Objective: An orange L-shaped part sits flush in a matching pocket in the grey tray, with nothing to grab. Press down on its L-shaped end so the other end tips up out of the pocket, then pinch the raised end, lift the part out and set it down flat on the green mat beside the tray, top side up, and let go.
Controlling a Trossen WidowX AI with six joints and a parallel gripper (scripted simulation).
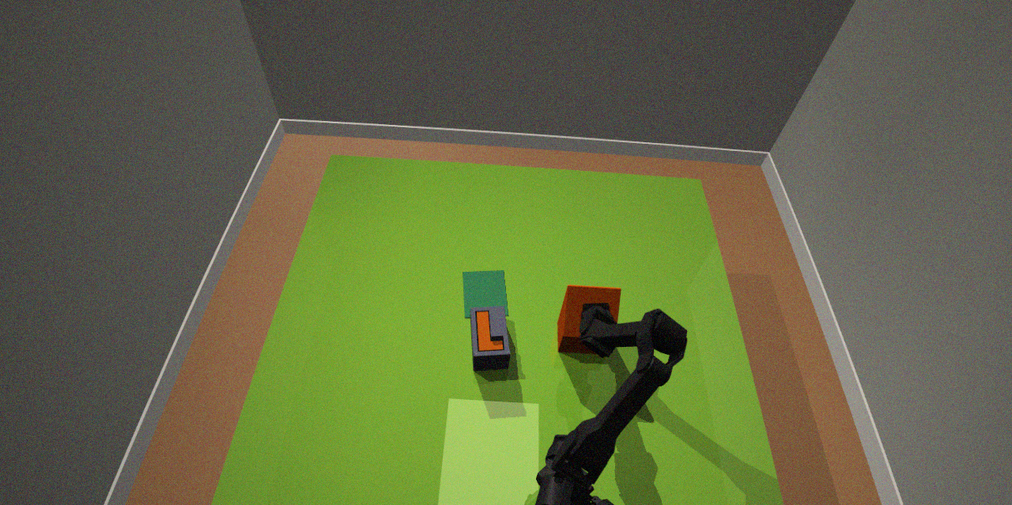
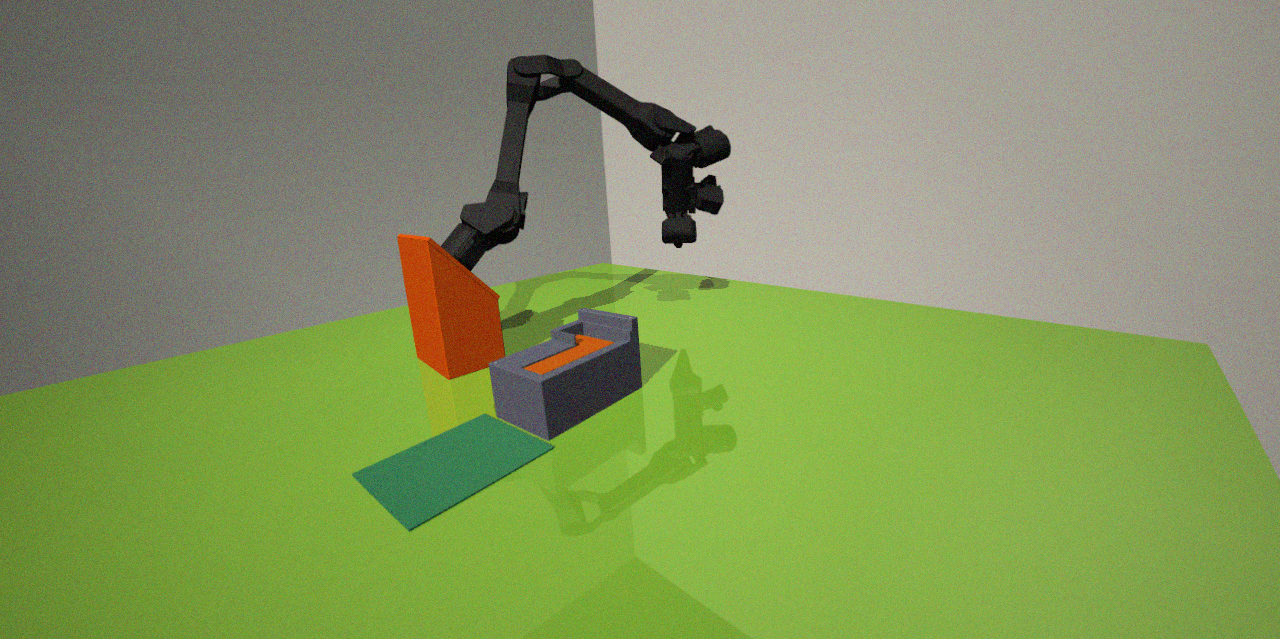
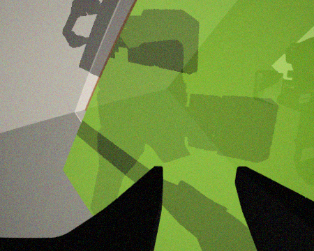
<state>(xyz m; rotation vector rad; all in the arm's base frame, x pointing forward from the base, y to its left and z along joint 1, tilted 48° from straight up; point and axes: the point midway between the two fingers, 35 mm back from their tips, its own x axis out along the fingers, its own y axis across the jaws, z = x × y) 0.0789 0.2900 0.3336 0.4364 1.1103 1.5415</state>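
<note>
Now: the orange L-shaped part 190 mm ahead of my gripper tip, 440 mm to the right of it and 70 mm below it. From my gripper tip the other things lie so: mat: 200 mm ahead, 600 mm to the right, 130 mm below.
</note>
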